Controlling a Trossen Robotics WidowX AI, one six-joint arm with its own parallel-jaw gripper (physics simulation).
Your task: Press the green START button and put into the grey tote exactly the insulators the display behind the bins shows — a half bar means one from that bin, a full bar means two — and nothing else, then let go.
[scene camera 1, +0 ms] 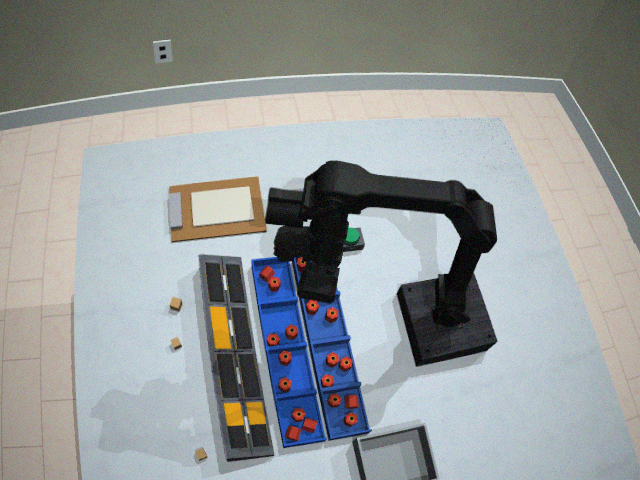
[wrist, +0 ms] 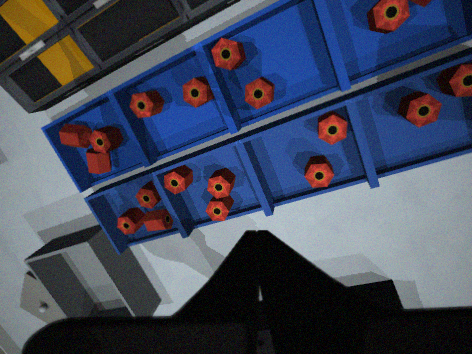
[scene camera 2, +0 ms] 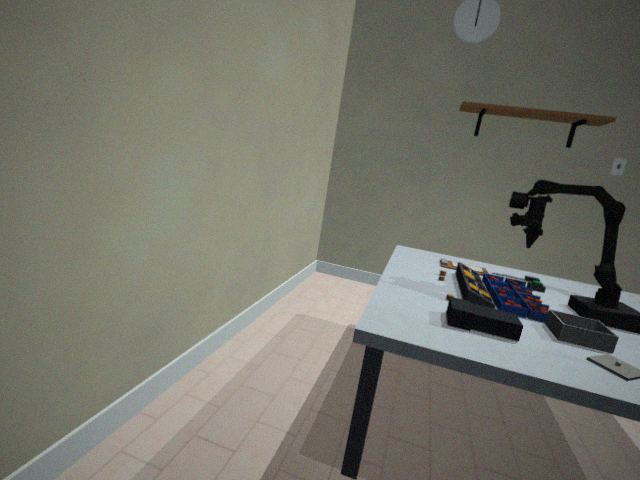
Scene:
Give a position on a dark block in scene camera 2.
At 462, 314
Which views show my gripper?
Scene camera 1, the wrist view and scene camera 2: all of them.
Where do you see a display panel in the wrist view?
At 68, 25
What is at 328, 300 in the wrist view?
My gripper.

